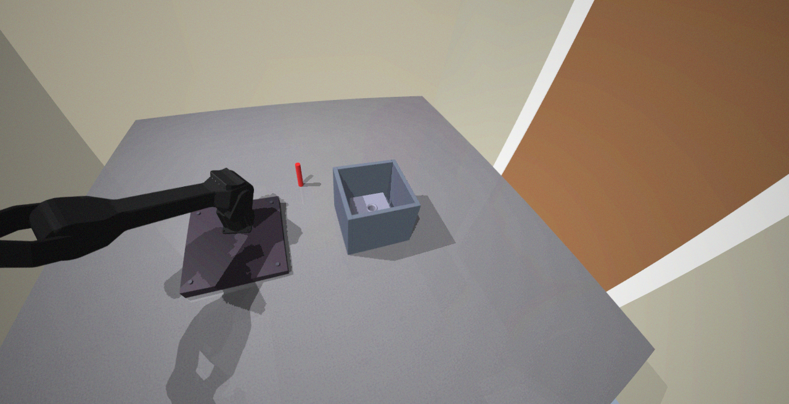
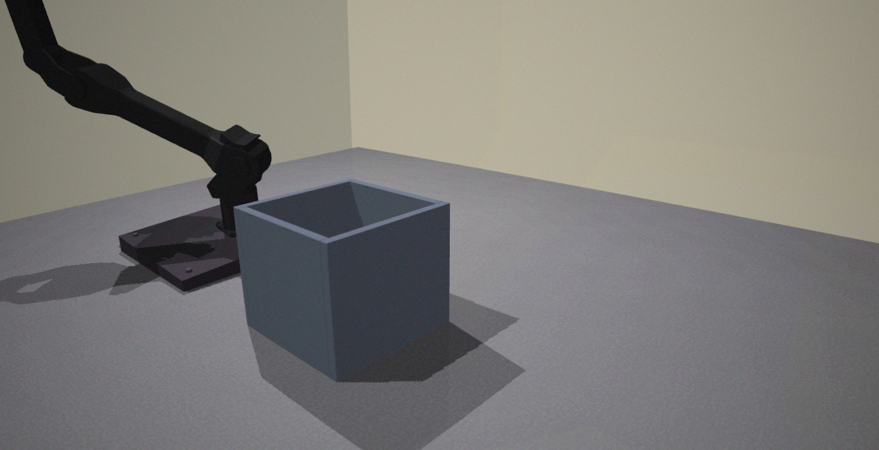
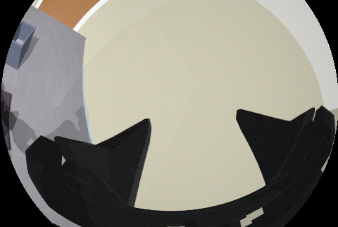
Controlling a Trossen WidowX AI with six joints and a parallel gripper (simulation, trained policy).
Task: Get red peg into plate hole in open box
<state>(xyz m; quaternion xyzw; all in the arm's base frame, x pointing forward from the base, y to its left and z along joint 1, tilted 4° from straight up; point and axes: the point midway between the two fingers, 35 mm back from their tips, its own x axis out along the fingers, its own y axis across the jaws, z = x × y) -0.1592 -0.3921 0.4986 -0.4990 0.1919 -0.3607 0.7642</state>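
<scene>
Right now my gripper tip is 25 cm short of the red peg, 58 cm to the right of it and 48 cm above it. From my gripper tip the other things lie so: pale plate 44 cm ahead, 43 cm to the left, 47 cm below.
</scene>
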